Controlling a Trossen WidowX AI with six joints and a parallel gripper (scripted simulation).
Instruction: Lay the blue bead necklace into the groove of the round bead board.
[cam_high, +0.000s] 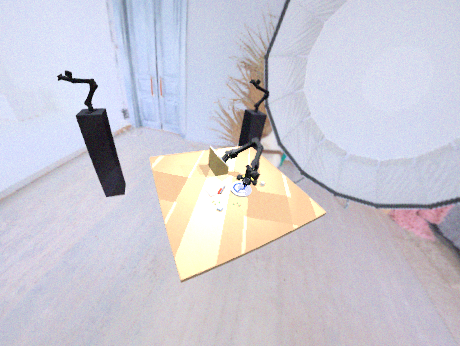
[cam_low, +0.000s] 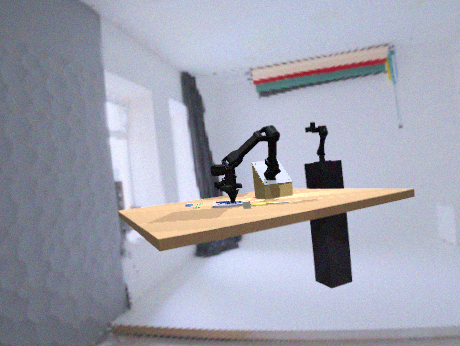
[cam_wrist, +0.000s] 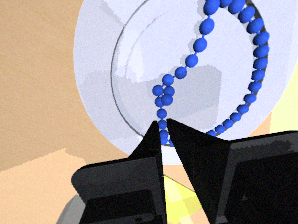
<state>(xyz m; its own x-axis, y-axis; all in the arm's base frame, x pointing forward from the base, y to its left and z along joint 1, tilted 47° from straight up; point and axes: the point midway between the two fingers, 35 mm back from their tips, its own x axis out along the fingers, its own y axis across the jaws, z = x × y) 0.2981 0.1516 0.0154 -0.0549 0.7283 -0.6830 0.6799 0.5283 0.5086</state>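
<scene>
Right now my gripper tip is 40 mm to the left of the round bead board and 10 mm above it. From my gripper tip the other things lie so: yellow flat piece 130 mm behind, 120 mm to the left, 20 mm below; then red-and-grey object 20 mm behind, 230 mm to the right, 10 mm below; then white cylinder 190 mm to the left.
</scene>
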